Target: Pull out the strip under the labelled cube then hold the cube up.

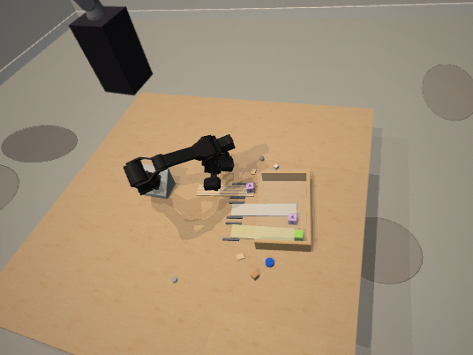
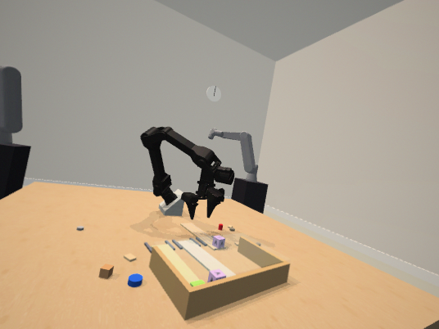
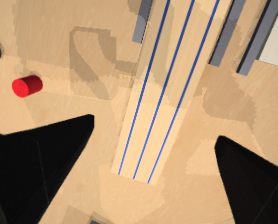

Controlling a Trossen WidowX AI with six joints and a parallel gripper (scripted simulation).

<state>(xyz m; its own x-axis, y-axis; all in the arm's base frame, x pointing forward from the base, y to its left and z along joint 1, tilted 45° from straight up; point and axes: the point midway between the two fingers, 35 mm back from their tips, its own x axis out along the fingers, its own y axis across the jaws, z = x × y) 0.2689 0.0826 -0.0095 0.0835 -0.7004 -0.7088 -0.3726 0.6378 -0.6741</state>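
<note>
Right now the blue-lined strip is 5 cm below my gripper tip and 2 cm ahead of it. The rest, counted from my gripper tip: red piece: 12 cm to the left, 5 cm below, 5 cm behind; blue disc: 30 cm ahead, 24 cm to the right, 5 cm below; white piece: 19 cm ahead, 18 cm to the left, 5 cm below.
</note>
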